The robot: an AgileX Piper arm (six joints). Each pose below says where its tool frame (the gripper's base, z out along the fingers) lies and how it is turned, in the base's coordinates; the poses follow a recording.
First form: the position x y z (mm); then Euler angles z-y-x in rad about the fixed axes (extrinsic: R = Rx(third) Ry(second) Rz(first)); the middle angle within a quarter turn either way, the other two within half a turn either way.
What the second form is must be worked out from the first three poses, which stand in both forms.
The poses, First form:
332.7 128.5 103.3 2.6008 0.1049 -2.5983
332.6 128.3 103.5 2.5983 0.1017 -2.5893
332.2 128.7 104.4 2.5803 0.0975 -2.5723
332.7 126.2 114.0 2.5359 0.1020 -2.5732
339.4 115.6 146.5 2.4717 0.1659 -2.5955
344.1 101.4 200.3 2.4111 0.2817 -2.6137
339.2 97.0 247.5 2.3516 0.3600 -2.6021
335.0 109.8 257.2 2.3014 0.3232 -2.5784
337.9 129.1 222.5 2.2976 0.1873 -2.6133
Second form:
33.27 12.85 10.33 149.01 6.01 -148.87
33.26 12.83 10.35 148.87 5.83 -148.36
33.22 12.87 10.44 147.84 5.59 -147.38
33.27 12.62 11.40 145.30 5.84 -147.43
33.94 11.56 14.65 141.62 9.51 -148.71
34.41 10.14 20.03 138.15 16.14 -149.75
33.92 9.70 24.75 134.74 20.63 -149.09
33.50 10.98 25.72 131.86 18.52 -147.73
33.79 12.91 22.25 131.64 10.73 -149.73

